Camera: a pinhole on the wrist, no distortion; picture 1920 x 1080 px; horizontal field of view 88.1 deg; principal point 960.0 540.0 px. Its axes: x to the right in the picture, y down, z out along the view. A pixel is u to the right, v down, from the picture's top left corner.
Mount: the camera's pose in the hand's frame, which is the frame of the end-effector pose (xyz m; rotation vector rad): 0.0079 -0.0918 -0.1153 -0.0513 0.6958 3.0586
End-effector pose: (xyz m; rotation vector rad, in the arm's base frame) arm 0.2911 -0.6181 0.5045 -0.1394 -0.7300 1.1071
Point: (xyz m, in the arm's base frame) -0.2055 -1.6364 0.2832
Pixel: outside the picture
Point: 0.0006 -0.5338 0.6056
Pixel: 843 253
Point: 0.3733 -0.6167 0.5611
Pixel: 526 970
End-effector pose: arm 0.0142 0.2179 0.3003 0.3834 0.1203 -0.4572
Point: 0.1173 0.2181 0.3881
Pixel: 668 278
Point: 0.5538 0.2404 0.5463
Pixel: 93 39
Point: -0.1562 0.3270 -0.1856
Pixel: behind the camera
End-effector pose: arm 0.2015 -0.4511 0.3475 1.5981 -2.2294 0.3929
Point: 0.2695 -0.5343 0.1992
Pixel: 1019 1005
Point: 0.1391 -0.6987 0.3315
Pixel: 67 694
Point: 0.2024 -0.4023 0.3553
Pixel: 1296 86
